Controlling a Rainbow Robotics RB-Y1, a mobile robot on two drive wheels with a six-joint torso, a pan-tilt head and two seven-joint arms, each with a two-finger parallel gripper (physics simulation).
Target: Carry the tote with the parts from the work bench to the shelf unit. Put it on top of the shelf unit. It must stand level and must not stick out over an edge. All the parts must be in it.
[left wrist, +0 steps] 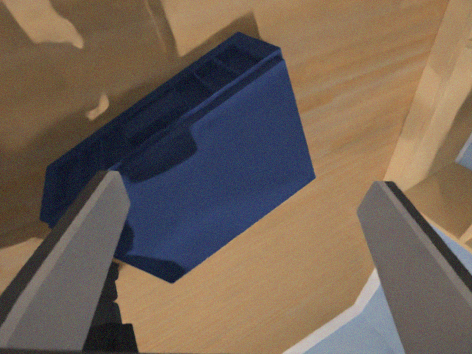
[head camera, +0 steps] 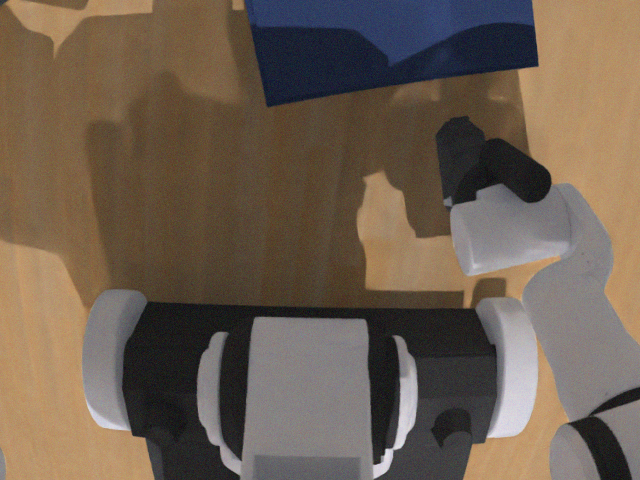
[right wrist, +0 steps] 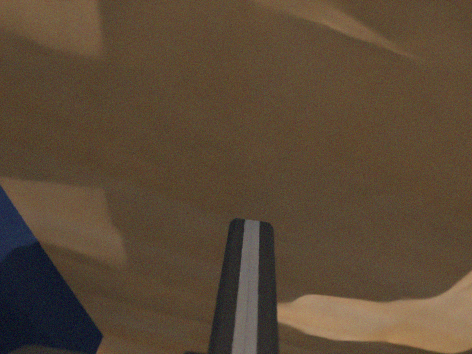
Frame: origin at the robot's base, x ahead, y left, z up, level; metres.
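Seen in the pictures: left gripper, between the fingertips: (left wrist: 246,191); right gripper, between the fingertips: (head camera: 447,154) (right wrist: 249,234).
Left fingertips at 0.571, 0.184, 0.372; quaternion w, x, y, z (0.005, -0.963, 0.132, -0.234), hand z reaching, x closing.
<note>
A point is followed by its place in that frame, as x, y, z.
A blue unit (head camera: 392,31) {0.444, -0.076, 0.148} (left wrist: 225,145) {0.627, 0.035, 0.148} (right wrist: 30,285) {0.385, -0.087, 0.020} with open compartments along one side, by its look the shelf unit, stands on the wooden floor. In the head view part of it shows at the top, in front of the robot's base. My left gripper (left wrist: 246,191) {0.571, 0.184, 0.372} is open and empty; the unit shows beyond its fingers, and the distance is hard to tell. It does not show in the head view. My right gripper (head camera: 460,121) (right wrist: 249,234) {0.278, -0.175, 0.011} is shut and empty, low on the right, a little short of the unit's near edge. The tote, its parts and the work bench cannot be made out.
My mobile base (head camera: 310,382) is at the bottom of the head view. Wooden floor (head camera: 206,206) {0.194, 0.145, 0.001} with broad shadows lies between it and the unit. In the left wrist view a pale wooden structure (left wrist: 425,100) {1.322, -0.242, 0.039} stands at the right, and a light blue wall (left wrist: 360,325) {1.388, -2.702, 0.174} with white skirting shows below.
</note>
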